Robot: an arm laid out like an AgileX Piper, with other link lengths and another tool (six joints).
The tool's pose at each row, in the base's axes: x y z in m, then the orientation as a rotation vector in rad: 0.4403, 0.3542, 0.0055, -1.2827, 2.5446, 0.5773; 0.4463, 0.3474, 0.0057, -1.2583, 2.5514, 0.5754; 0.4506, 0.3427, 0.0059, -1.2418, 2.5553, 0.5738; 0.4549, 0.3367, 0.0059, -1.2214, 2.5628, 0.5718; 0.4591, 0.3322, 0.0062, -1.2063, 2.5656, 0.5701; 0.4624, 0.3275, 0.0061, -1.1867, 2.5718, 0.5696
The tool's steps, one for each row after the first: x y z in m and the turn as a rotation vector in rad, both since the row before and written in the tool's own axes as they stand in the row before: 0.0013, -0.0085, -0.0030, 0.0061, -0.0063, 0.0155; 0.0007, -0.0060, -0.0021, 0.0044, -0.0047, 0.0102; 0.0016, -0.0068, -0.0025, 0.0049, -0.0035, 0.0138; 0.0004, -0.0058, -0.0021, 0.0043, -0.0047, 0.0090; 0.0012, -0.0053, -0.0018, 0.0038, -0.0042, 0.0131
